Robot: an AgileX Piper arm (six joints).
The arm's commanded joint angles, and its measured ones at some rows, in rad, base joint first. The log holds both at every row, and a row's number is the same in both.
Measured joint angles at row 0: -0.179 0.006 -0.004 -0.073 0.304 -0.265
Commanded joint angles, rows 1 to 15: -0.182 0.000 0.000 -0.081 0.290 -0.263; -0.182 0.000 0.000 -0.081 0.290 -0.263; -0.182 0.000 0.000 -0.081 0.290 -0.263; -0.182 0.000 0.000 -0.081 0.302 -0.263; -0.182 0.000 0.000 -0.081 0.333 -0.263; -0.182 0.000 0.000 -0.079 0.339 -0.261; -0.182 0.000 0.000 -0.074 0.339 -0.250; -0.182 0.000 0.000 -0.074 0.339 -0.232; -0.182 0.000 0.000 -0.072 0.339 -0.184; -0.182 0.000 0.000 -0.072 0.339 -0.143; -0.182 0.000 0.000 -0.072 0.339 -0.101; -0.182 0.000 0.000 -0.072 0.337 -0.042; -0.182 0.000 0.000 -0.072 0.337 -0.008; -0.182 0.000 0.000 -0.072 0.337 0.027; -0.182 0.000 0.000 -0.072 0.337 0.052
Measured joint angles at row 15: -0.179 0.006 -0.002 -0.069 0.338 -0.087
